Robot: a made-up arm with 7 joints.
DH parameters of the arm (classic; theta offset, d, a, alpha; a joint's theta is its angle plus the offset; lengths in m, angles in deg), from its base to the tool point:
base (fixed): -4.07 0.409 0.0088 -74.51
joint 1: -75.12 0.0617 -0.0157 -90
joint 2: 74 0.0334 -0.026 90
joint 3: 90 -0.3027 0.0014 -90
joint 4: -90 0.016 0.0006 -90
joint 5: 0 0.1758 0.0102 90
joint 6: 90 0.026 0.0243 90
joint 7: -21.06 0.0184 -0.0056 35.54
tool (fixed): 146.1 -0.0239 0 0
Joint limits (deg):
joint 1: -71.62..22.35
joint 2: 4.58..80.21
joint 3: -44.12..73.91
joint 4: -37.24..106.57
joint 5: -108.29..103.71
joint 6: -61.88..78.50
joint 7: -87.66..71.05
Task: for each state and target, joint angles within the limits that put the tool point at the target. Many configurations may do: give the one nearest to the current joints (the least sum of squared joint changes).
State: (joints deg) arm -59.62 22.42 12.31 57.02 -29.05 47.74 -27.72
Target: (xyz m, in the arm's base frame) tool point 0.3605 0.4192 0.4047
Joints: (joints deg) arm -61.77 53.06 19.42 45.19 -25.31 49.14 -25.54
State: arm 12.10 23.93 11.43 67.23 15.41 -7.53 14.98
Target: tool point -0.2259 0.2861 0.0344
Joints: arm 22.35 13.05 43.25 69.77 9.87 -6.26 28.68
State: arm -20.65 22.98 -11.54 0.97 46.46 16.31 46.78
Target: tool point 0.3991 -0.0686 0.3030
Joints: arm -61.80 4.58 -38.01 24.87 47.62 14.36 43.81
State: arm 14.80 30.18 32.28 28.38 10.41 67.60 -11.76
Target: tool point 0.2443 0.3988 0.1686
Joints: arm -25.38 36.26 22.40 40.25 7.27 59.83 -15.34
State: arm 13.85 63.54 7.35 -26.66 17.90 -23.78 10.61
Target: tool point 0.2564 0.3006 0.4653
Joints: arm -18.56 80.21 2.78 -8.46 14.50 -20.19 6.11
